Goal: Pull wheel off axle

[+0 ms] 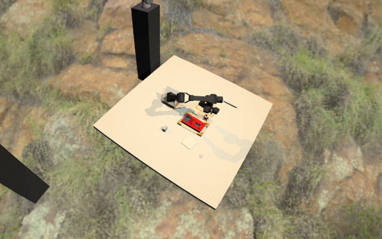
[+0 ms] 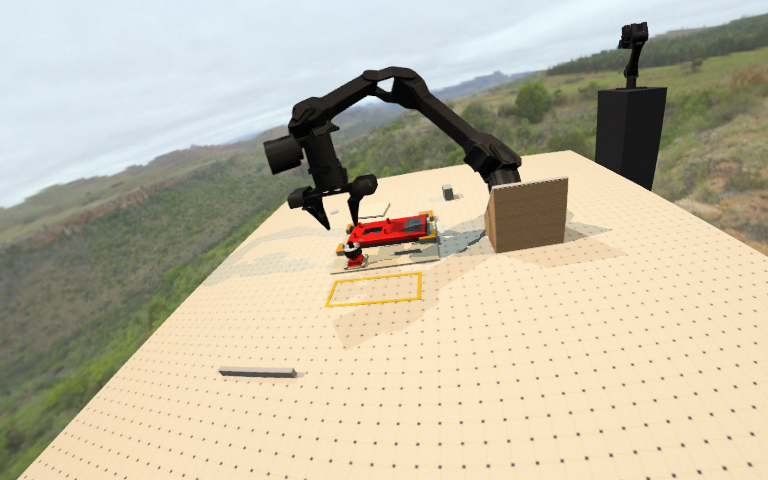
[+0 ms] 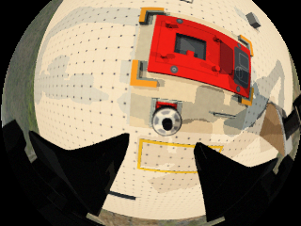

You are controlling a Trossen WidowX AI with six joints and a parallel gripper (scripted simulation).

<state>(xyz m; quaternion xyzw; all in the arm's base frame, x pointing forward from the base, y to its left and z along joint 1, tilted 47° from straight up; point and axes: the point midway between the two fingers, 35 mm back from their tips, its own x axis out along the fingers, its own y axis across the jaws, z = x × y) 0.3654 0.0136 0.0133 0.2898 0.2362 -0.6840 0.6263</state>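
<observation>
The black wheel is 60 mm below my gripper tip and 10 mm behind it. The rest, counted from my gripper tip: thin dark bar (300 mm to the left, 130 mm ahead, 90 mm below); then white square (310 mm to the right, 90 mm below, 20 mm behind); then grey cube (300 mm to the right, 270 mm behind, 80 mm below).
</observation>
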